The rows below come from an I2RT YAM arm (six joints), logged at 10 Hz.
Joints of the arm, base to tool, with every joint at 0 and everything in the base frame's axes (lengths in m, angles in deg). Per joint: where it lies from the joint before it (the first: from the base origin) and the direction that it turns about. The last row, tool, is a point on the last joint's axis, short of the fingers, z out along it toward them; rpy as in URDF.
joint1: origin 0 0 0.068 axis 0 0 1
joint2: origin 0.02 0.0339 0.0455 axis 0 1 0
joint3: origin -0.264 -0.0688 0 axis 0 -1 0
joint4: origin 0.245 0.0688 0.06 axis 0 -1 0
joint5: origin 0.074 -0.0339 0.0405 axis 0 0 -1
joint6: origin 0.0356 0 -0.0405 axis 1 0 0
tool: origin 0 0 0 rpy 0 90 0
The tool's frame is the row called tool.
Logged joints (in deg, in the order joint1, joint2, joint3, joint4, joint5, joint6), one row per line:
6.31 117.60 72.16 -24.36 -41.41 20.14
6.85 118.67 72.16 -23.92 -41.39 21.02
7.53 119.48 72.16 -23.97 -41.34 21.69
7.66 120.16 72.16 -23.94 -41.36 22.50
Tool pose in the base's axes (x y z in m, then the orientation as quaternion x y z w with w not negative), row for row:
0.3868 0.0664 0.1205 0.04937 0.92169 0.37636 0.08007
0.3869 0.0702 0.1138 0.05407 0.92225 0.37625 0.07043
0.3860 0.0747 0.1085 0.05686 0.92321 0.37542 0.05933
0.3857 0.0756 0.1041 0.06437 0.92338 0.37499 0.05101
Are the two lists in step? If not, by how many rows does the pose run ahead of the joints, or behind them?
They are in step.
